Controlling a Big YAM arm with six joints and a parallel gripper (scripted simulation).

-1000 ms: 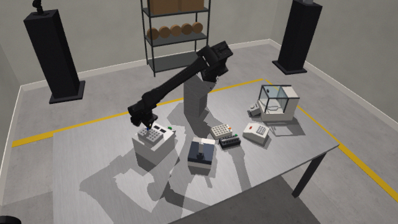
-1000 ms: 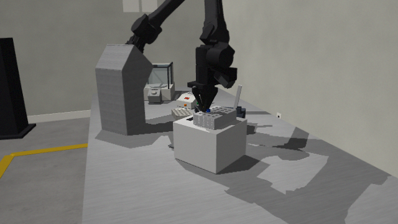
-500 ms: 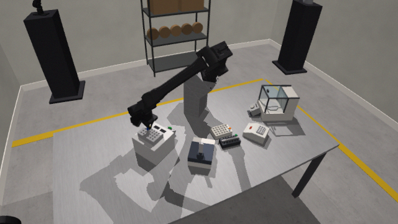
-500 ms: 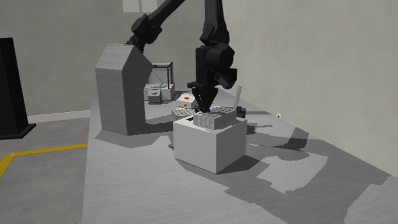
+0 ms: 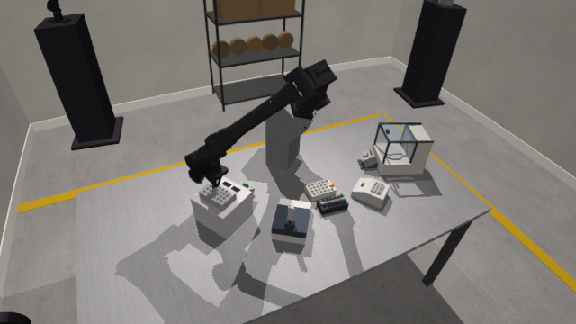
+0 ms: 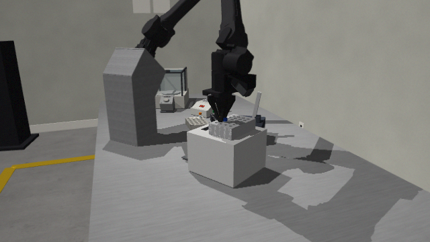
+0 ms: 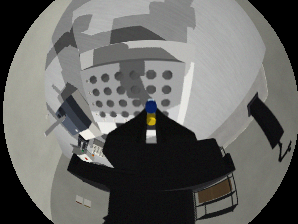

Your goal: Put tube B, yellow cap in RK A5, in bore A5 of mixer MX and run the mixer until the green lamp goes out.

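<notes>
Now: hand 4 cm short of the grey shaking block and 3 cm above it. Also, from my hand: black magnet block (9 cm ahead, 50 cm to the left, 16 cm below); then green start key (8 cm behind, 14 cm to the left, 11 cm below); then tube rack RK (2 cm behind, 48 cm to the left, 16 cm below).
</notes>
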